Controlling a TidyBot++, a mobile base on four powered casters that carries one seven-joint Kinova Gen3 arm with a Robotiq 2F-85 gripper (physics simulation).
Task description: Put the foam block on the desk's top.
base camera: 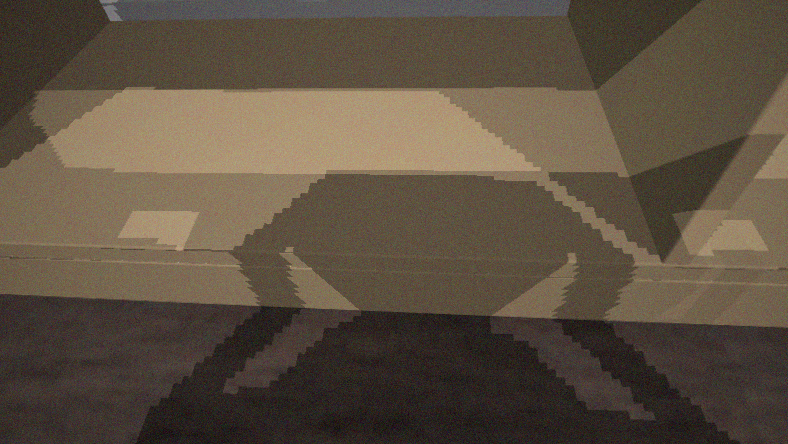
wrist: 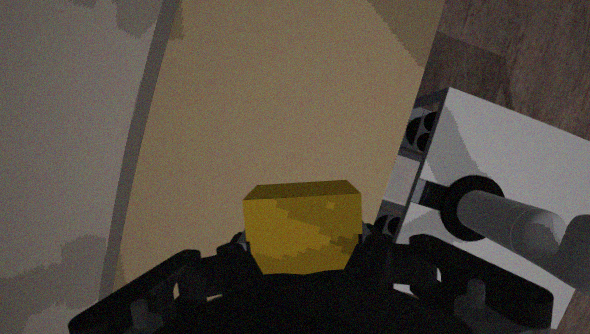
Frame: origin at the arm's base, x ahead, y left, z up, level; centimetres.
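Seen in the pictures: gripper, fingertip midpoint: (wrist: 304, 235); arm's base at its link origin: (wrist: 475, 209).
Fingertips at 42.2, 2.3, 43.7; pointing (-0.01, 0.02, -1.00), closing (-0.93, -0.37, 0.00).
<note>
Offsets run from my fingertips to a thing's top centre, as dx, dy, dz. "spot": to the spot under its first point. Level surfaces: height alone.
The foam block @[-0.4, +1.0, +3.5] (wrist: 303, 220) is a yellow block in the lower middle of the wrist view. My gripper (wrist: 304, 235) is shut on it, with a black finger at its left and right sides. The block is held above a broad tan surface @[dz -22.4] (wrist: 280, 100); that surface is apart from it and runs up the view. Whether this surface is the desk's top cannot be told from the frames. The block's lower end is hidden by the gripper's body. The base camera view shows neither the block nor the gripper.
The robot's white base (wrist: 515, 140) and grey arm part (wrist: 505, 217) are close to the tan surface's right edge. A grey area (wrist: 60, 130) lies past its left edge. In the base camera view, tan furniture has a low front edge (base camera: 137, 281) and an upright panel @[spot: -2.8, -17.1, -68.2] (base camera: 661, 93) at right.
</note>
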